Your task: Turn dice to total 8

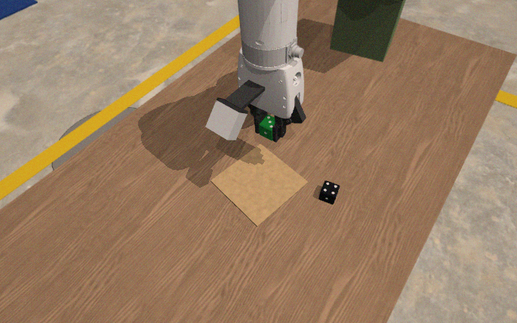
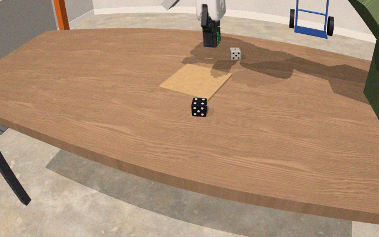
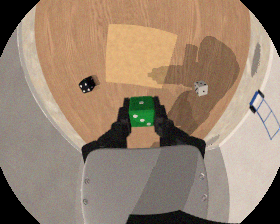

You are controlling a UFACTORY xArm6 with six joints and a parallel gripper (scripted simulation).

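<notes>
My gripper is now 13 cm above the tan mat, 4 cm short of it and 1 cm to the right of it. Also, from my hand: white die (16 cm to the right, 11 cm below); then green die (1 cm below); then black die (13 cm to the left, 11 cm below, 3 cm behind).
</notes>
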